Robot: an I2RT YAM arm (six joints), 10 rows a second.
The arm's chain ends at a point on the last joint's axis. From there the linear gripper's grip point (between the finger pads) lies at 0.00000 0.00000 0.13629 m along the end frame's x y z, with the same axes.
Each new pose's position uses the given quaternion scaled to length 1; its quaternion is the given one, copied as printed.
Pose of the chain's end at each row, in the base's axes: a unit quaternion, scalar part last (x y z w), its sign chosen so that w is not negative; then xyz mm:
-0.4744 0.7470 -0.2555 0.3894 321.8 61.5 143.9
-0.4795 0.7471 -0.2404 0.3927 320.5 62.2 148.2
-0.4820 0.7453 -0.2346 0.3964 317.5 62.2 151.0
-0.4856 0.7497 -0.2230 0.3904 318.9 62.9 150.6
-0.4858 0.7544 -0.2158 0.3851 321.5 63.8 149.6
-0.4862 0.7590 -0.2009 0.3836 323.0 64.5 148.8
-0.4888 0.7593 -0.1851 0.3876 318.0 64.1 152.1
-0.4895 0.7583 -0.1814 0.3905 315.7 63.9 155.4
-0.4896 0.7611 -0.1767 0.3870 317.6 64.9 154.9
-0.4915 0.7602 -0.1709 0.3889 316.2 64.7 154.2
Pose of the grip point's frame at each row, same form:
-0.4744 0.7470 -0.2555 0.3894 434.1 59.8 66.7
-0.4795 0.7471 -0.2404 0.3927 431.9 64.6 69.7
-0.4820 0.7453 -0.2346 0.3964 428.9 66.6 72.5
-0.4856 0.7497 -0.2230 0.3904 428.2 69.0 69.4
-0.4858 0.7544 -0.2158 0.3851 429.3 70.4 66.4
-0.4862 0.7590 -0.2009 0.3836 429.0 73.8 63.6
-0.4888 0.7593 -0.1851 0.3876 422.9 77.4 66.1
-0.4895 0.7583 -0.1814 0.3905 420.6 78.5 69.6
-0.4896 0.7611 -0.1767 0.3870 421.5 79.9 67.9
-0.4915 0.7602 -0.1709 0.3889 419.7 81.4 67.1

